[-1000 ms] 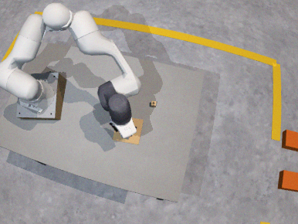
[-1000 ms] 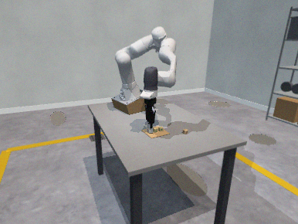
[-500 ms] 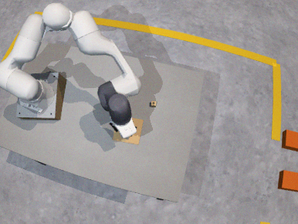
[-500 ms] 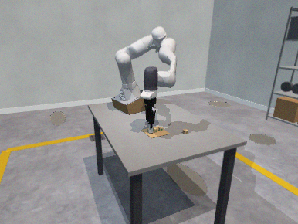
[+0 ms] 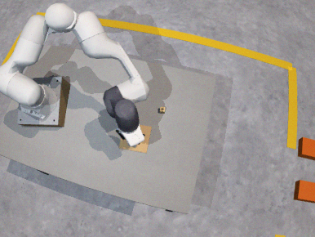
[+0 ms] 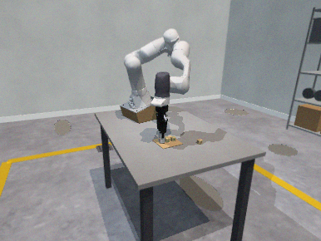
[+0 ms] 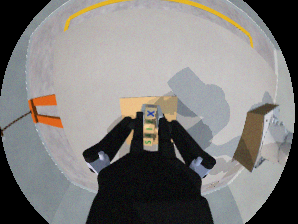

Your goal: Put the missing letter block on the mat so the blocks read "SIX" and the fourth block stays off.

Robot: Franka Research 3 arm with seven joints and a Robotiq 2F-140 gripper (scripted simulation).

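My hand is 10 mm short of the tan mat, 40 mm to the right of it and 40 mm above it. From my hand the other things lie so: block (130 mm ahead, 200 mm to the left, 30 mm below).
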